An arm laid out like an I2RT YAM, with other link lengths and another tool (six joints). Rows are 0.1 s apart.
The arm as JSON. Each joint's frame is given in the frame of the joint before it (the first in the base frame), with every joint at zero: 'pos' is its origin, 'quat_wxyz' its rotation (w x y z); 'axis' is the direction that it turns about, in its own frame. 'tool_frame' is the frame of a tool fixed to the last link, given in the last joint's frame.
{
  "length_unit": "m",
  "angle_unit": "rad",
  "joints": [
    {
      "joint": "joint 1",
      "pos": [
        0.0,
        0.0,
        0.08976
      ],
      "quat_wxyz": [
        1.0,
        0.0,
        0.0,
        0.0
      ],
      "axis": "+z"
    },
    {
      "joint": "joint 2",
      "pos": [
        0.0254,
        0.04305,
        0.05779
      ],
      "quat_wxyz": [
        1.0,
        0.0,
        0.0,
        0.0
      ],
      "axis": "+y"
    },
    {
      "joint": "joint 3",
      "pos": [
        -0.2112,
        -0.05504,
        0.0
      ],
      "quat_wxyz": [
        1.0,
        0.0,
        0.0,
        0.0
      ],
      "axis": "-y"
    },
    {
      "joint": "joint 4",
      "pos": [
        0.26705,
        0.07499,
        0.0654
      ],
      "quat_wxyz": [
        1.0,
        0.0,
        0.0,
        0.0
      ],
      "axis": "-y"
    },
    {
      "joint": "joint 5",
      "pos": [
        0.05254,
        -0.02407,
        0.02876
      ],
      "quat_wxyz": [
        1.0,
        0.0,
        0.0,
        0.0
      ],
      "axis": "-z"
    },
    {
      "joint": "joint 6",
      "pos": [
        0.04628,
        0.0,
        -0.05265
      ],
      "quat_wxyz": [
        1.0,
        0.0,
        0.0,
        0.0
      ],
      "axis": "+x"
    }
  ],
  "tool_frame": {
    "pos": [
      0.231,
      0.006,
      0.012
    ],
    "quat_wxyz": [
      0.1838,
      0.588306,
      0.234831,
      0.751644
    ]
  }
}
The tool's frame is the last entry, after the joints.
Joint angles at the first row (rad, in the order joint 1, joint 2, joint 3, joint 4, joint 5, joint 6):
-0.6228 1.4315 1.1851 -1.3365 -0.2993 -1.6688
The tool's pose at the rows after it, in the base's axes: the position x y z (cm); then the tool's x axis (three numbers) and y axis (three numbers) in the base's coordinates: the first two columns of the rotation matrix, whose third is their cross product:
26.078 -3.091 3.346 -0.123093 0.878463 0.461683 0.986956 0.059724 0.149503
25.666 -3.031 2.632 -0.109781 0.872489 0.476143 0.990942 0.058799 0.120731
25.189 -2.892 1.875 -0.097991 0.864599 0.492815 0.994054 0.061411 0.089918
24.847 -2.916 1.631 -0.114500 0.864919 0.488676 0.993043 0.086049 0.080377
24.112 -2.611 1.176 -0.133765 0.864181 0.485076 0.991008 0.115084 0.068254
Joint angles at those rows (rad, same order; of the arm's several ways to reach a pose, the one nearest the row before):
-0.6228 1.4460 1.1713 -1.3372 -0.2821 -1.6726
-0.6228 1.4780 1.1713 -1.3369 -0.2749 -1.6730
-0.6224 1.5135 1.1713 -1.3373 -0.2684 -1.6764
-0.6170 1.5196 1.1698 -1.3384 -0.2562 -1.6947
-0.6075 1.5078 1.1431 -1.3342 -0.2424 -1.7130

